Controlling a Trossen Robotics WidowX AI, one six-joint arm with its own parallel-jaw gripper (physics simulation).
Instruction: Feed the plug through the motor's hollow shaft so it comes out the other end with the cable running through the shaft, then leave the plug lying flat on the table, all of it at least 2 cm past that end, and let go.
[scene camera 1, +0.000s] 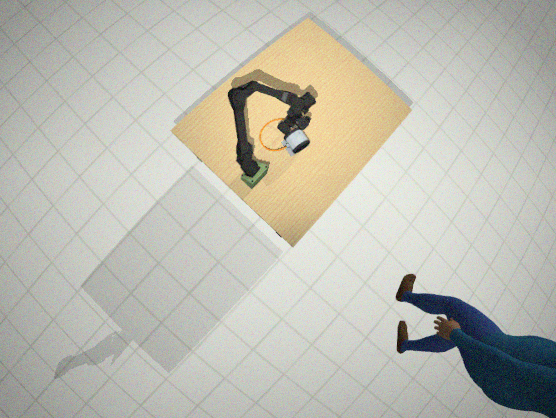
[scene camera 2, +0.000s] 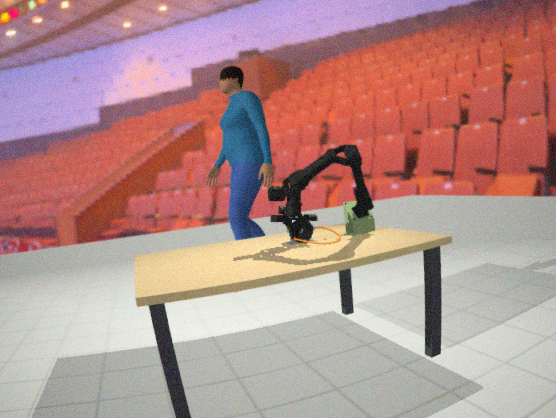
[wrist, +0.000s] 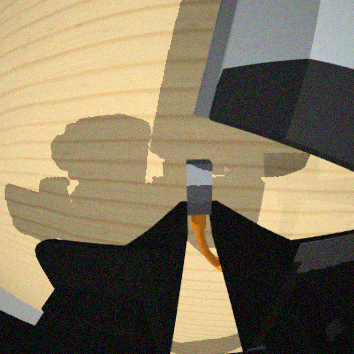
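Seen in the pictures: gripper, fingertip midpoint: (scene camera 1: 291, 123) (scene camera 2: 294, 239) (wrist: 197, 207); arm's base, origin of the base link: (scene camera 1: 252, 171) (scene camera 2: 360, 211).
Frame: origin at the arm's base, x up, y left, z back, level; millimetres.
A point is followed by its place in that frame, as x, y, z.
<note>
The motor (scene camera 1: 300, 142) {8, -96, -263} (scene camera 2: 304, 232) {-49, -22, -287} (wrist: 285, 95), a pale grey body with a black end, stands on the wooden table (scene camera 1: 350, 100) {-93, -168, -721} (scene camera 2: 200, 270) {-93, 138, -795}. It fills the upper right of the wrist view. My gripper (scene camera 1: 293, 128) {-64, 10, -354} (wrist: 197, 207) {-64, 10, -354} is shut on the plug (wrist: 199, 187) {-57, -7, -352}, a small grey block whose front part sticks out past the fingertips. The plug is beside the motor's black end, apart from it in the wrist view. The orange cable (scene camera 1: 260, 136) {-86, 97, -196} (scene camera 2: 340, 239) {-89, 91, -183} (wrist: 202, 242) {-60, 34, -352} leaves the plug's rear and loops on the arm's base side. The shaft's openings cannot be made out.
The arm's green base (scene camera 1: 255, 175) {30, -26, 13} (scene camera 2: 361, 222) {-45, 30, -22} stands near one table edge, with the cable loop between it and the gripper. The motor's bulk is close to the right finger in the wrist view. A person (scene camera 1: 480, 335) (scene camera 2: 245, 140) stands on the floor away from the table.
</note>
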